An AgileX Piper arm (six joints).
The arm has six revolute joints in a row. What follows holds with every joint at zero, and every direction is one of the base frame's.
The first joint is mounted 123 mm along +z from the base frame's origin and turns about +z.
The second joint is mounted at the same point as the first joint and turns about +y.
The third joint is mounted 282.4 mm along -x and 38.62 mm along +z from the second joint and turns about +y.
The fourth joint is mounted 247.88 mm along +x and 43.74 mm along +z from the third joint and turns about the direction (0.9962, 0, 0.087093).
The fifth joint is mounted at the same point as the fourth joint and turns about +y.
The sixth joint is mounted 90.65 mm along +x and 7.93 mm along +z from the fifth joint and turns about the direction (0.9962, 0, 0.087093).
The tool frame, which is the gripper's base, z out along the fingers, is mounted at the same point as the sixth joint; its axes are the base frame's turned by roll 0, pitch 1.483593 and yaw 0 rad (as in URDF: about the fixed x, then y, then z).
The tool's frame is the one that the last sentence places.
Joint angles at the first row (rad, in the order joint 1, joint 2, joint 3, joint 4, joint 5, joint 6):
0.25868 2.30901 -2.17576 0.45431 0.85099 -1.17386
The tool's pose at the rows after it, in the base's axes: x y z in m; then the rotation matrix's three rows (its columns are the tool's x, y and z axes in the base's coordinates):
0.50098 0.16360 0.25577; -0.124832 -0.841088 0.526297; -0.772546 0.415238 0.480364; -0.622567 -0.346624 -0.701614
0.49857 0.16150 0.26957; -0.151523 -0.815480 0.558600; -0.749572 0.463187 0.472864; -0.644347 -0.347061 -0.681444
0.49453 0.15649 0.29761; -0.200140 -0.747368 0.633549; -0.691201 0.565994 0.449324; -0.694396 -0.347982 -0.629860
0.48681 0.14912 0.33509; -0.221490 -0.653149 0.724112; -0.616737 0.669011 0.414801; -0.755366 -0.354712 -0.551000
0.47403 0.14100 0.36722; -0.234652 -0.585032 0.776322; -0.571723 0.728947 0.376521; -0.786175 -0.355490 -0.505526
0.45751 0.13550 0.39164; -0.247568 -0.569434 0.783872; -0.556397 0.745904 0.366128; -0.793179 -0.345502 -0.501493
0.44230 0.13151 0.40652; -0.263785 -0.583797 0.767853; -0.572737 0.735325 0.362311; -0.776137 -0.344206 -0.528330
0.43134 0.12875 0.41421; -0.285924 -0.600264 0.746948; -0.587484 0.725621 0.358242; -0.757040 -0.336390 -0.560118
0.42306 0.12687 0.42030; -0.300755 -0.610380 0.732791; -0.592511 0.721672 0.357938; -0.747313 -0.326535 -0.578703
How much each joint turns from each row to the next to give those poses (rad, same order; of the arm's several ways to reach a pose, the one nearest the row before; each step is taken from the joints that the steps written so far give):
0.00000 -0.00736 0.00062 -0.00061 0.00065 0.00393
-0.00001 -0.02758 0.00352 -0.01588 -0.01679 0.05808
0.00002 -0.05097 -0.00006 -0.04409 -0.04564 0.13106
-0.00002 -0.06621 -0.00370 -0.06519 -0.05670 0.14711
0.00001 -0.06562 -0.00002 -0.07657 -0.00708 0.12030
-0.00001 -0.05887 -0.00003 -0.03086 0.04940 0.05319
0.00000 -0.04398 -0.00027 -0.01474 0.07445 0.00831
0.00001 -0.02780 0.00000 -0.00916 0.06534 0.00597
0.00000 -0.02090 -0.00001 -0.00219 0.04387 0.00670

